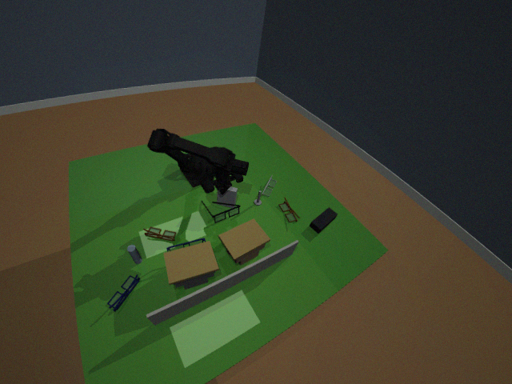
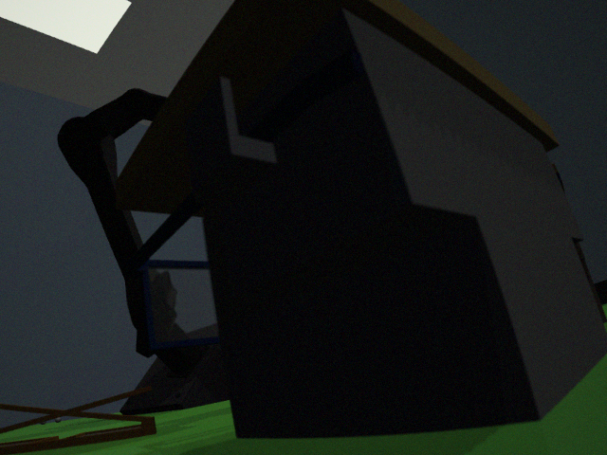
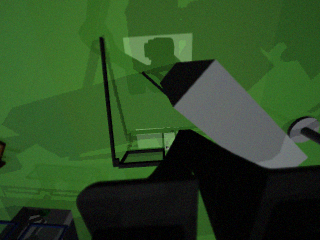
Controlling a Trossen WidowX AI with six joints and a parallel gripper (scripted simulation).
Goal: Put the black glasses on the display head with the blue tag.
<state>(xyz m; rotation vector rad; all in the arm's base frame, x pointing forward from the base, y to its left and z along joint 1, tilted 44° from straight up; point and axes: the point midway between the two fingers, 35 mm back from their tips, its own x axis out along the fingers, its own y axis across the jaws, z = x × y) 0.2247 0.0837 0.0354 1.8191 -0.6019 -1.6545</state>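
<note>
Right now my gripper tip is 10 mm past the grey box, 30 mm to the right of it and 40 mm above it. From my gripper tip the other things lie so: black box (300 mm ahead, 430 mm to the left, 70 mm below); then display head (250 mm ahead, 240 mm to the right, 40 mm below).
</note>
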